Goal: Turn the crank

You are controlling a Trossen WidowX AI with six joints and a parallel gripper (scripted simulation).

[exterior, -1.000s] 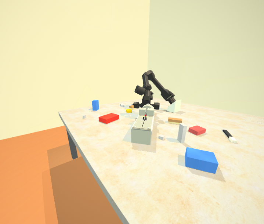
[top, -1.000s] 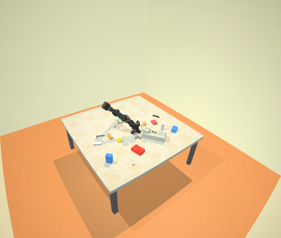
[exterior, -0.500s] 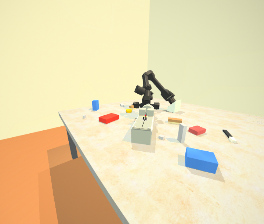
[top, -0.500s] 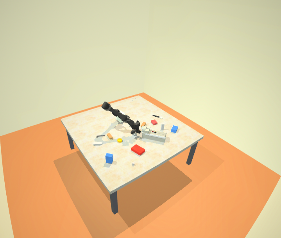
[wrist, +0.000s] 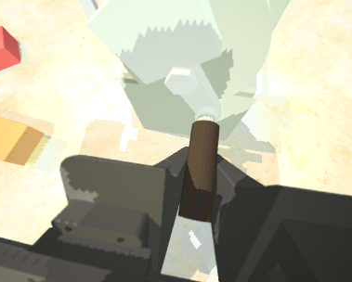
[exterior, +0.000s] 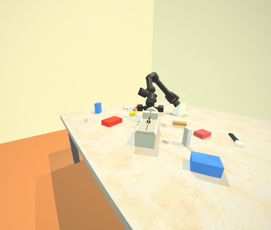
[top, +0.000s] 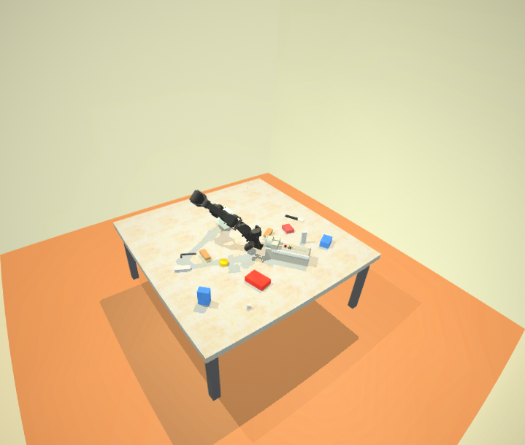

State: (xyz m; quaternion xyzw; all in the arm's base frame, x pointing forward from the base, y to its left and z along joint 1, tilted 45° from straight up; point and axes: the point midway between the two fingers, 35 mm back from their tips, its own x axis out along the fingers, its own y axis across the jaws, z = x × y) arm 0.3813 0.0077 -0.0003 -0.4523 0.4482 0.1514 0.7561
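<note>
Right now the crank is 4 cm above my gripper tip. Round my gripper tip: brown crank handle: 1 cm behind, 1 cm to the right, 3 cm above; red pointer: 10 cm ahead, 10 cm to the left, 4 cm above; yellow disc: 4 cm behind, 24 cm to the right, 3 cm below.
</note>
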